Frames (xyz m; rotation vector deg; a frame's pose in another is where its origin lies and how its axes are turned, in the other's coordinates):
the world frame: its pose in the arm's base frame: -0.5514 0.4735 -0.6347 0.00 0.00 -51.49
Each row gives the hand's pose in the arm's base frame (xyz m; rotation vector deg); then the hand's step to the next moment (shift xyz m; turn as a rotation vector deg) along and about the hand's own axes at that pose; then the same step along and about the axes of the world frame.
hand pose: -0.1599 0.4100 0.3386 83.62 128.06 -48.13
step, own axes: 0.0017 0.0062 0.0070 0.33 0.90 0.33
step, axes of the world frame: 0.0040 0.0028 -0.0081 0.19 0.70 -0.70
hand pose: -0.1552 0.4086 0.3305 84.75 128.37 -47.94
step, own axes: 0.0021 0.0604 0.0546 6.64 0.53 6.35
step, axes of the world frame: 0.0443 0.0308 -0.0610 -2.29 -1.40 -8.80
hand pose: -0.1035 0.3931 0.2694 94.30 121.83 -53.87
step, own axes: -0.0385 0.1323 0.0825 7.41 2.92 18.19
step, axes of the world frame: 0.1273 0.0559 -0.0804 3.11 -5.51 -18.82
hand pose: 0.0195 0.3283 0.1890 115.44 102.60 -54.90
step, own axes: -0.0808 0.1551 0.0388 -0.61 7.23 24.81
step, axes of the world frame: 0.1754 0.0346 -0.0108 13.07 -10.73 -19.55
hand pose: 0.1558 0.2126 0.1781 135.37 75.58 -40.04
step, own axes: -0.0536 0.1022 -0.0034 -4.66 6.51 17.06
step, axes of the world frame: 0.1085 -0.0036 0.0393 11.53 -10.13 -10.94
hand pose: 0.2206 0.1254 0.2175 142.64 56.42 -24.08
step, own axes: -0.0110 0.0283 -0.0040 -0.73 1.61 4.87
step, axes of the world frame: 0.0258 -0.0044 0.0159 3.05 -2.38 -3.44
